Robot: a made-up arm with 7 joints. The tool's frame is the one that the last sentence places. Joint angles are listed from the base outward.
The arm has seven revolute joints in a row. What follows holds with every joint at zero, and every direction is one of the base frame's. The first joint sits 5 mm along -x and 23 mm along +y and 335 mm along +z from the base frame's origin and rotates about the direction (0, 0.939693, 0.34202). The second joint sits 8 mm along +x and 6 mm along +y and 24 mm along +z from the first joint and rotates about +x. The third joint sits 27 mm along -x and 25 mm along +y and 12 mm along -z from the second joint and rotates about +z. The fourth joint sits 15 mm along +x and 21 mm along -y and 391 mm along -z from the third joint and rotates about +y. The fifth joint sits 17 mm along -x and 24 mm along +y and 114 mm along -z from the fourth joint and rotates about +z. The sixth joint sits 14 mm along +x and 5 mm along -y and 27 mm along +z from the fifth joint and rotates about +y. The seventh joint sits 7 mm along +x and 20 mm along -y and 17 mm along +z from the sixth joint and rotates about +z. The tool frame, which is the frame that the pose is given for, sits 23 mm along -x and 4 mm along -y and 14 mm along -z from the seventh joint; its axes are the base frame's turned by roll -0.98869, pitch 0.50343 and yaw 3.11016 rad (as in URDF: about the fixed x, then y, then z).
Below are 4 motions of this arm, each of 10 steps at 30 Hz.
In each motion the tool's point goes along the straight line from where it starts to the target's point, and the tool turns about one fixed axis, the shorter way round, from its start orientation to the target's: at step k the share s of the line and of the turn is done. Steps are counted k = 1, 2, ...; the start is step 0. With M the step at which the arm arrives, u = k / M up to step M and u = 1 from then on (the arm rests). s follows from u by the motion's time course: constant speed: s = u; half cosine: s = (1 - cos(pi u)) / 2; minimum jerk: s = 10 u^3 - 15 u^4 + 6 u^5.
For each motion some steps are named. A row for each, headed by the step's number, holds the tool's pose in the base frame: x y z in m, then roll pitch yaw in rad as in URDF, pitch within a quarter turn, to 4 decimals.
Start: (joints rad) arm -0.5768 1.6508 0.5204 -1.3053 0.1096 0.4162 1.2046
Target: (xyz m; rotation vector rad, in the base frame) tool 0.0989 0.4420 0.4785 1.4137 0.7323 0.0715
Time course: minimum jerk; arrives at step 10
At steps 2, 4, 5, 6, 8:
2: 0.0989 0.4261 0.4827 1.8467 0.2101 0.4057
4: 0.0989 0.4305 0.4816 1.7757 0.2681 0.4458
5: 0.0989 0.4336 0.4807 1.7266 0.3104 0.4719
6: 0.0989 0.4367 0.4799 1.6778 0.3539 0.4960
8: 0.0989 0.4410 0.4788 1.6091 0.4175 0.5270

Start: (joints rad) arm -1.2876 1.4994 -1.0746 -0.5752 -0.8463 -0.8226 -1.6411
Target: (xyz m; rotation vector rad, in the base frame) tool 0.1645 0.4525 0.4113 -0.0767 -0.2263 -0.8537
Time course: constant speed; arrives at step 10
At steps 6, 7, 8, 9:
6: 0.1721 0.4532 0.4192 -0.0303 -0.2575 -0.8324
7: 0.1702 0.4530 0.4172 -0.0166 -0.2508 -0.8396
8: 0.1683 0.4528 0.4152 -0.0030 -0.2442 -0.8466
9: 0.1664 0.4527 0.4133 0.0106 -0.2374 -0.8536

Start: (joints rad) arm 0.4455 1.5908 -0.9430 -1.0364 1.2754 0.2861 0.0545
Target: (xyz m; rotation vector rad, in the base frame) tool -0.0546 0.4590 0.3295 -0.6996 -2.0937 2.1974
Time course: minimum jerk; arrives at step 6
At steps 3, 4, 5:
3: -0.0530 0.4605 0.3249 -1.6013 0.2664 2.8562
4: -0.0539 0.4596 0.3276 -1.5861 0.2877 2.8228
5: -0.0545 0.4591 0.3292 -1.5772 0.3008 2.8028

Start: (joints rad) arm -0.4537 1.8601 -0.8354 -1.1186 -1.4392 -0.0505 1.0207
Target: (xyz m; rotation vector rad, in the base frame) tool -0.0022 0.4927 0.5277 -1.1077 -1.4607 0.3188
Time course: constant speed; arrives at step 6
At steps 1, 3, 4, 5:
1: 0.0199 0.5068 0.4865 -1.8084 -0.5918 1.2695
3: 0.0111 0.5012 0.5030 -1.8407 -0.6238 1.3011
4: 0.0066 0.4983 0.5112 -1.8576 -0.6395 1.3176
5: 0.0022 0.4955 0.5195 -1.8750 -0.6550 1.3347

